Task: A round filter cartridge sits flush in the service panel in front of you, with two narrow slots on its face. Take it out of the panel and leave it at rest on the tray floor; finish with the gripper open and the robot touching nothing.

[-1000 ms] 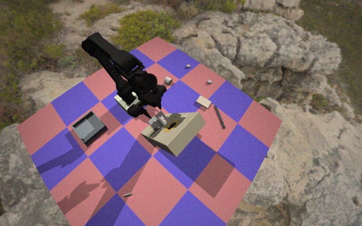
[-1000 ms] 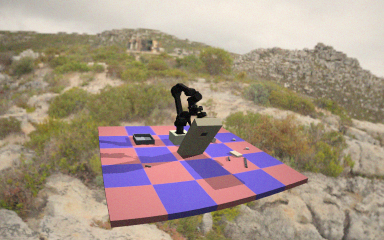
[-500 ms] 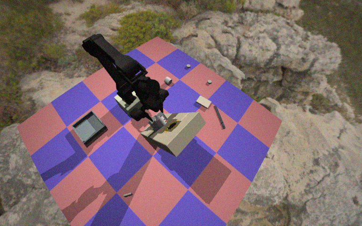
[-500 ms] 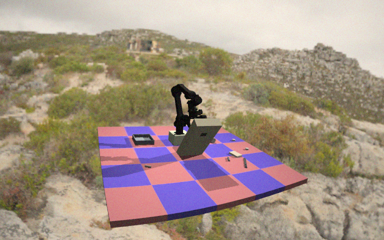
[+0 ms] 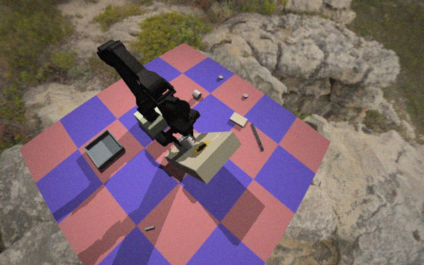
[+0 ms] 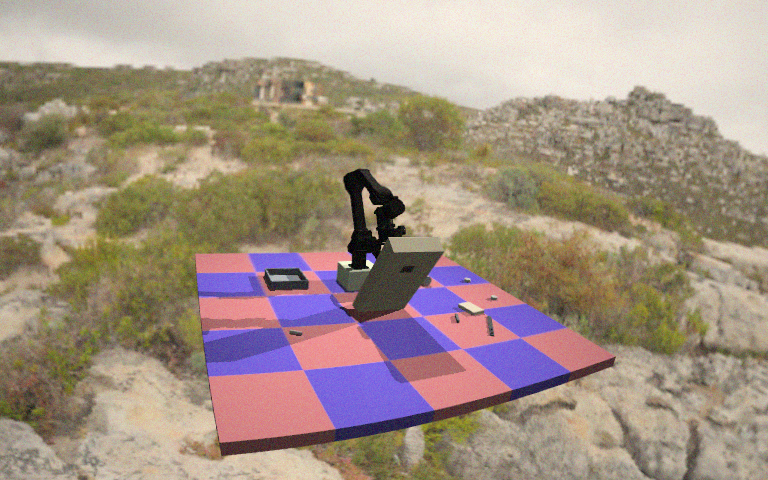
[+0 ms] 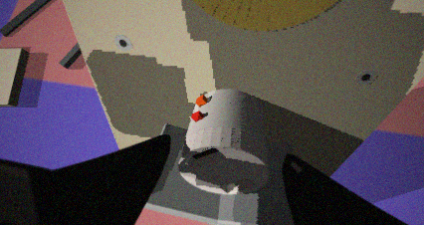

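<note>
The grey flap lies 1 cm behind my gripper tip and 4 cm below it. The rest, counted from my gripper tip: beige block (10 cm ahead, 34 cm to the left, 17 cm below); beige service panel (5 cm ahead, 1 cm to the right, 2 cm below); round grey filter cartridge (right at my gripper tip).
</note>
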